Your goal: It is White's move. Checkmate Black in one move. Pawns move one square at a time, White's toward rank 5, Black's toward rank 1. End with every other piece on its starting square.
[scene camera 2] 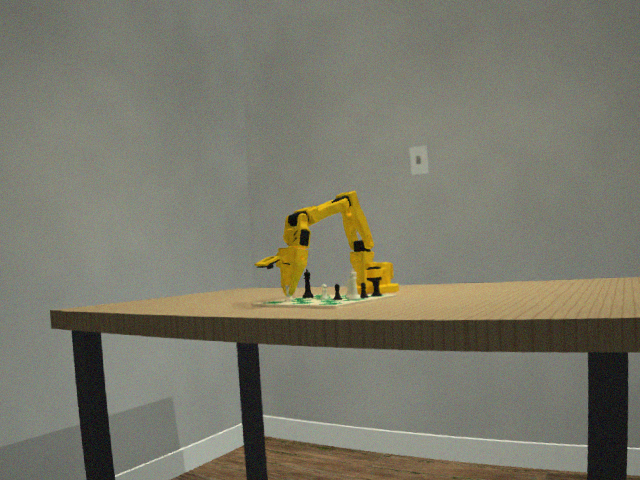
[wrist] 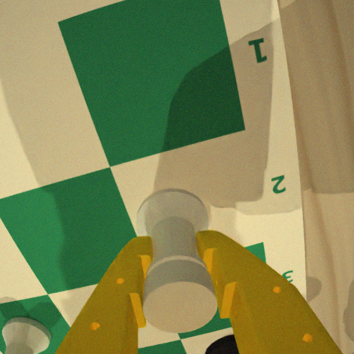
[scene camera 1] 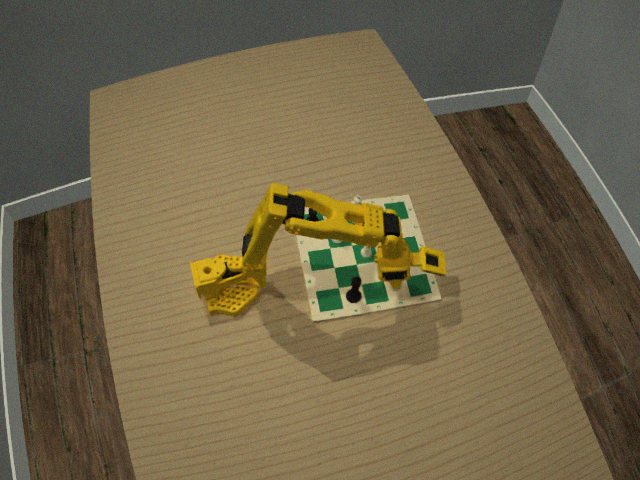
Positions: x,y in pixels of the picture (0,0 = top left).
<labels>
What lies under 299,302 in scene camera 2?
A chessboard.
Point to a chessboard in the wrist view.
108,108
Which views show the chessboard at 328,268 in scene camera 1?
Scene camera 2, the wrist view and scene camera 1: all of them.
</labels>
